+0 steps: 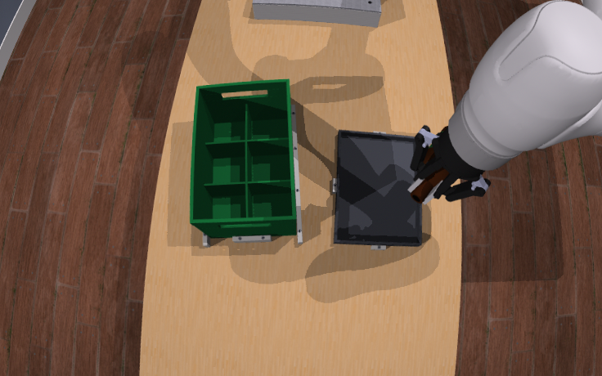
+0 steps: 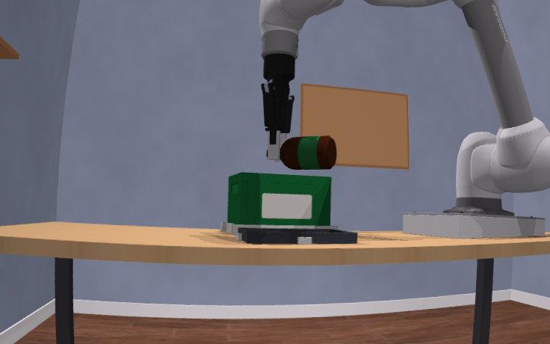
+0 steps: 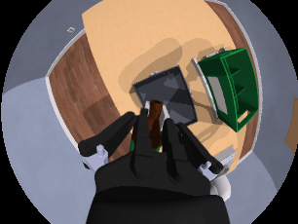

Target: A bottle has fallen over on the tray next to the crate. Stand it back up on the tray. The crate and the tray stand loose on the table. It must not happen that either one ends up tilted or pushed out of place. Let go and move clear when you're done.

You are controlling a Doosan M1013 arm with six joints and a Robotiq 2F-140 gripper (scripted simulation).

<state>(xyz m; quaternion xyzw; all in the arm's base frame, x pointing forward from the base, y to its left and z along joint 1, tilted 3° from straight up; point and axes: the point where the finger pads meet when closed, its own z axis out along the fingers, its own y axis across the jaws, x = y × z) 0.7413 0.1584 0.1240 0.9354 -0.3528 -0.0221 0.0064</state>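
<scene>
Now: the brown bottle 4 cm behind my hand, 4 cm to the left of it and 2 cm below it. Round my hand: dark tray: 6 cm behind, 4 cm to the right, 21 cm below; then green crate: 9 cm behind, 32 cm to the right, 14 cm below.
</scene>
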